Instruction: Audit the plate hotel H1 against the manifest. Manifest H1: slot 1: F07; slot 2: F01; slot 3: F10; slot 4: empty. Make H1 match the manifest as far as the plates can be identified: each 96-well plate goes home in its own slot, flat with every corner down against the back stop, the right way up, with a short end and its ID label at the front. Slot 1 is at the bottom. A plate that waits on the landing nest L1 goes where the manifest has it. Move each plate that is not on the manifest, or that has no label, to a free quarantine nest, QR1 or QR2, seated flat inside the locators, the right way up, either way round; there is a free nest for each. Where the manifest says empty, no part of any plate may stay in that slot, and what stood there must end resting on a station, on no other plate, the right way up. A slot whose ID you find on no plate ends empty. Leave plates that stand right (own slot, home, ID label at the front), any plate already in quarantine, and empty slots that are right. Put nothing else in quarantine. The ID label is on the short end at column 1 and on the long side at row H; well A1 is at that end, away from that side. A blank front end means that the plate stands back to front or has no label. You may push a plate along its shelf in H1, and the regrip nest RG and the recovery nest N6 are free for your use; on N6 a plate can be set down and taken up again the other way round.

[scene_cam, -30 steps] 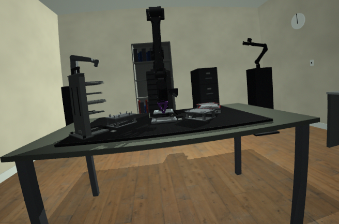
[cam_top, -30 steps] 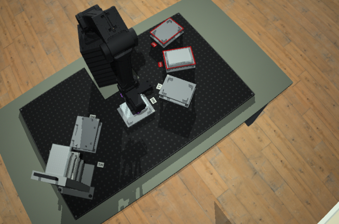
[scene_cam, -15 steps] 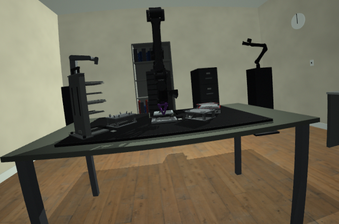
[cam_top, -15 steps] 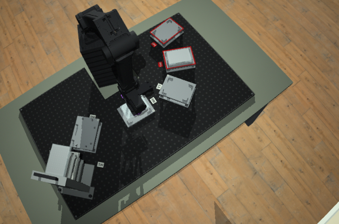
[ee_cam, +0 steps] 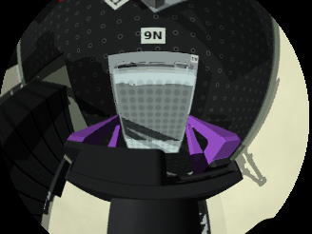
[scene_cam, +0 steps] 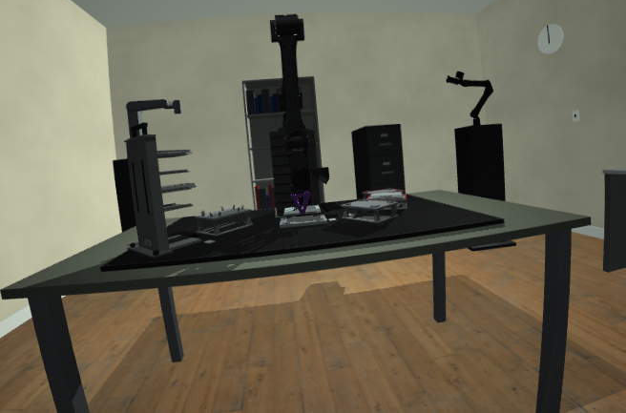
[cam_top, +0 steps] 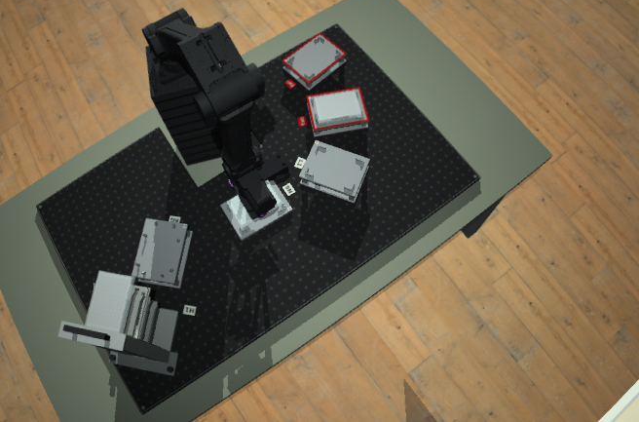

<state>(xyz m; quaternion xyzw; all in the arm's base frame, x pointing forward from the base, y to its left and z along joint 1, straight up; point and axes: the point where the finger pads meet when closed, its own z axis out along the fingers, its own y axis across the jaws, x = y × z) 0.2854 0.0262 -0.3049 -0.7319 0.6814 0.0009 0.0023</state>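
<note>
Right now the recovery nest N6 is 40 mm below my hand. Round my hand: N6 tag: 100 mm to the left, 50 mm below, 10 mm behind; landing nest L1: 240 mm to the left, 10 mm ahead; regrip nest RG: 280 mm to the right, 10 mm above.
</note>
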